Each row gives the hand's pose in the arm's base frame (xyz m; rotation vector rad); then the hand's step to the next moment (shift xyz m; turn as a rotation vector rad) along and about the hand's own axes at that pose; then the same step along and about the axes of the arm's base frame.
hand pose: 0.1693 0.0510 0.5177 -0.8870 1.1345 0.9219
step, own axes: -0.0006 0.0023 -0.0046 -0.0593 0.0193 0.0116
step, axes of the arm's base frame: -0.0038 -0.0035 -0.0005 -0.0239 0.0093 0.0580
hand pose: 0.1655 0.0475 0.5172 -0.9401 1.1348 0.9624
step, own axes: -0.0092 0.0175 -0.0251 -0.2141 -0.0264 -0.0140
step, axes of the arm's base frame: -0.0251 -0.0195 0.0030 -0.0113 -0.0487 0.2103
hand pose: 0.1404 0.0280 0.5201 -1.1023 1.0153 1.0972
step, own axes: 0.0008 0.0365 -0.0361 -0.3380 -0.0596 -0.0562
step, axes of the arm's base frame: -0.0384 -0.0317 -0.0124 -0.0028 -0.1121 0.3292
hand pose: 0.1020 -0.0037 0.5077 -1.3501 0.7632 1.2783
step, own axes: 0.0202 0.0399 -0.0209 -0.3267 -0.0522 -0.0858
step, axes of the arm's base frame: -0.0275 -0.0244 -0.0329 0.0005 -0.1396 0.3120
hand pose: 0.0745 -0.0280 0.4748 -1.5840 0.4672 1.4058
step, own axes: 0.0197 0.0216 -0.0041 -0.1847 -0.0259 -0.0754
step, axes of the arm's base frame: -0.0092 -0.0083 -0.0268 0.0126 -0.1028 0.1725
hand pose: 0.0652 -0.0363 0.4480 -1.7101 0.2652 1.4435
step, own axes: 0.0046 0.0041 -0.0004 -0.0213 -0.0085 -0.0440
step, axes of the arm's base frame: -0.0009 -0.0012 -0.0060 0.0298 -0.0336 0.0211
